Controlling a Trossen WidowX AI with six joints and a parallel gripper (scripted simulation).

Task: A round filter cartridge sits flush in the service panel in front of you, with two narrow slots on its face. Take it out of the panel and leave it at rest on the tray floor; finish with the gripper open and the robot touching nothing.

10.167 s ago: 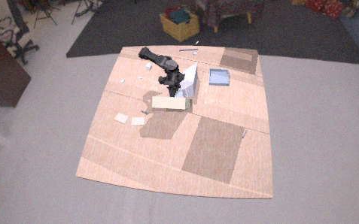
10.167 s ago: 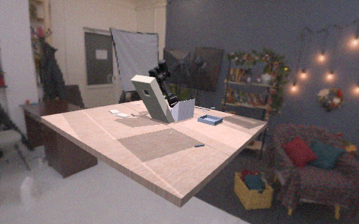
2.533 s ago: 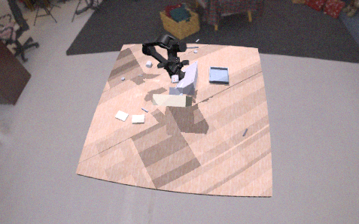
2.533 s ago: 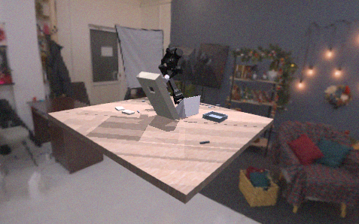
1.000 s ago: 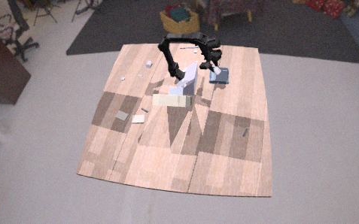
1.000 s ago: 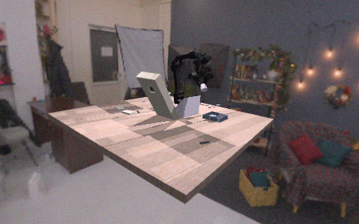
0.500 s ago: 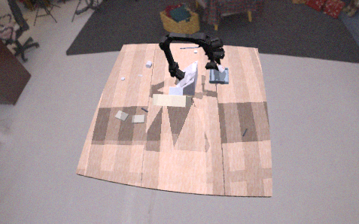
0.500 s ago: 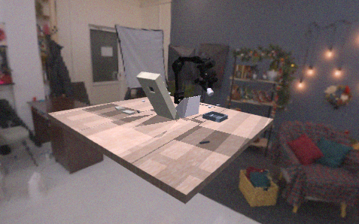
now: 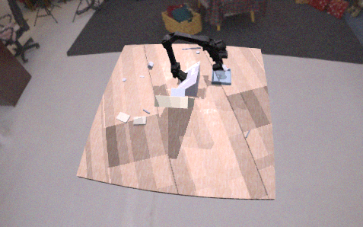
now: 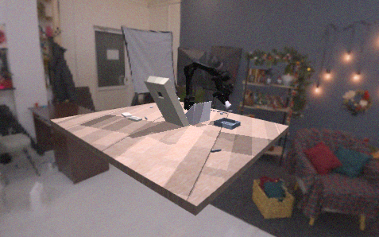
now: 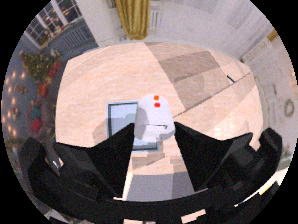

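Now: the blue-grey tray 16 cm below my gripper tip, 5 cm behind it and 1 cm to the right of it. From my gripper tip the other things lie so: small white block 60 cm to the right, 15 cm below, 10 cm behind; then service panel 34 cm ahead, 26 cm to the right, 1 cm above; then round filter cartridge right at my gripper tip.
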